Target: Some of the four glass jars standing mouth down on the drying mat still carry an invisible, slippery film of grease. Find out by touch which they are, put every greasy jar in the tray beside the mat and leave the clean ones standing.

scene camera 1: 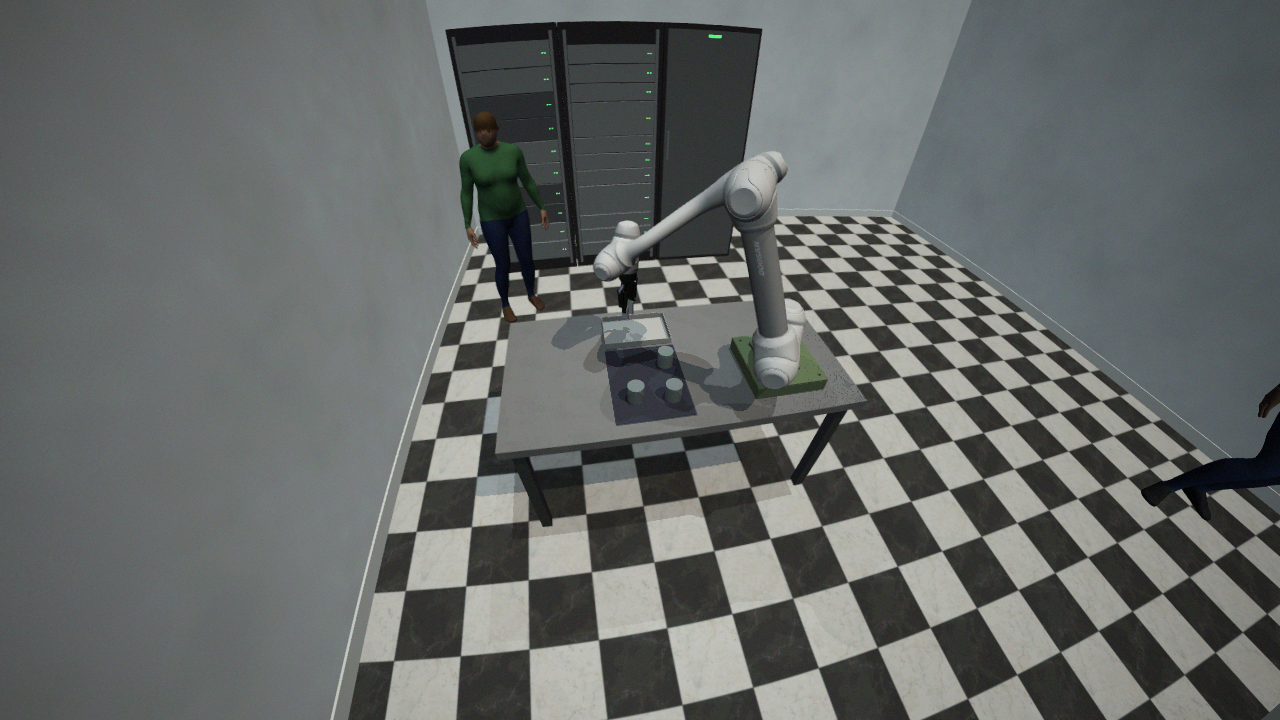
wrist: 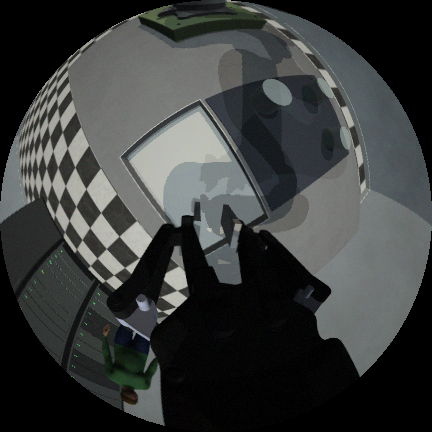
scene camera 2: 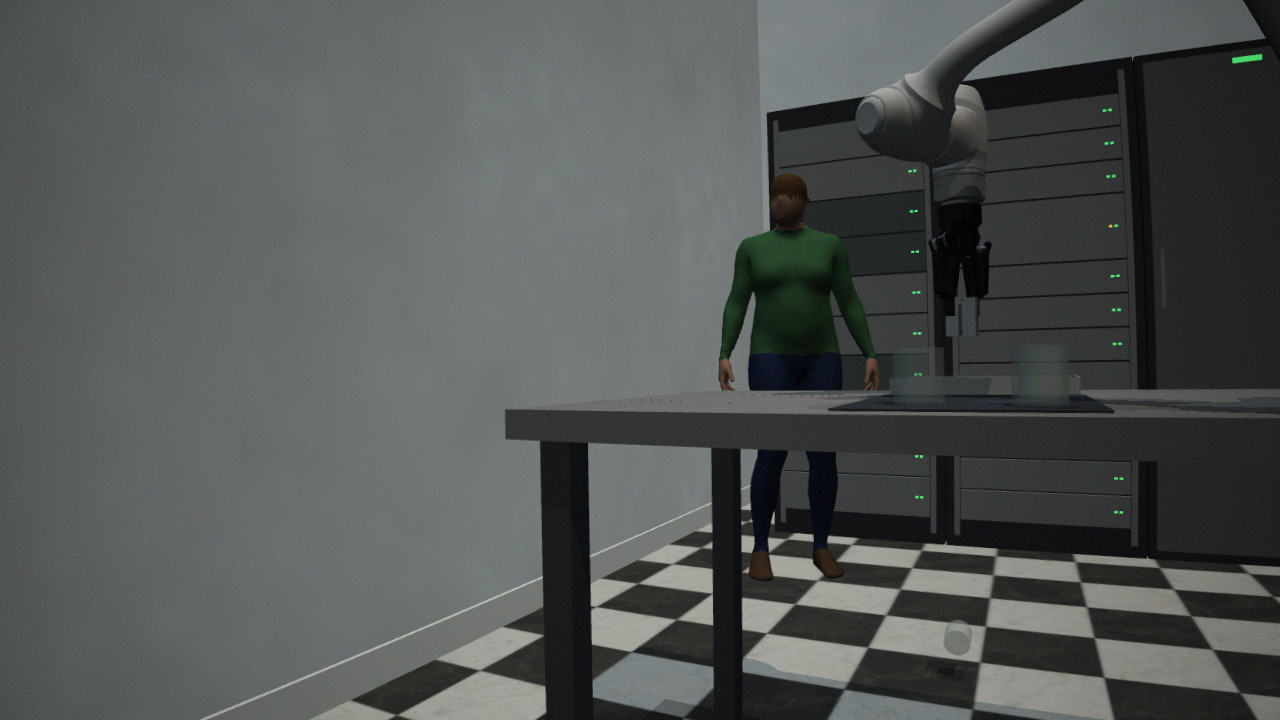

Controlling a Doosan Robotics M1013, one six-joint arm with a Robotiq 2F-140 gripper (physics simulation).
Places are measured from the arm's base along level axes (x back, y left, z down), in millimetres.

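Pixels of known places: gripper, fingertip midpoint: [scene camera 1: 627, 315] [wrist: 210, 212] [scene camera 2: 962, 336].
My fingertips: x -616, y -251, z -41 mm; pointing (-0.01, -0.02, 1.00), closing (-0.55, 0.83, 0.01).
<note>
For each thing: its top centre in the pictures, then the offset to it from my fingertips. Level surfaces: height alone.
- dark mat, its level: dz +100 mm
- glass jar, middle of its top: [scene camera 2: 958, 624] dx -119, dy -575, dz +719 mm
- tray, middle of its top: [scene camera 2: 984, 376] [wrist: 196, 185] [scene camera 1: 635, 327] dx +35, dy -7, dz +73 mm
Three pale glass jars stand mouth down on the dark mat [scene camera 1: 626, 413] [scene camera 2: 975, 404] [wrist: 310, 155]: one jar [scene camera 1: 665, 357] [wrist: 277, 92] near the tray, and two jars [scene camera 1: 635, 391] [scene camera 1: 674, 389] farther from it. Another glass jar [scene camera 2: 957, 637] shows low by the floor beyond the table in scene camera 2. The tray [scene camera 1: 637, 344] [wrist: 185, 135] beside the mat has no jar visible in it. My gripper [scene camera 1: 629, 309] [scene camera 2: 963, 322] [wrist: 210, 212] hangs above the tray, pointing down. Its fingers are drawn in, with a narrow gap and nothing between them. Grease cannot be seen.
The grey table [scene camera 1: 546, 394] [scene camera 2: 716, 428] carries the mat, tray and the arm's green base plate [scene camera 1: 792, 380] [wrist: 200, 26]. A person in a green sweater [scene camera 1: 497, 179] [scene camera 2: 792, 291] stands behind the table. Another person [scene camera 1: 1235, 470] partly shows at the right edge. Server racks stand behind.
</note>
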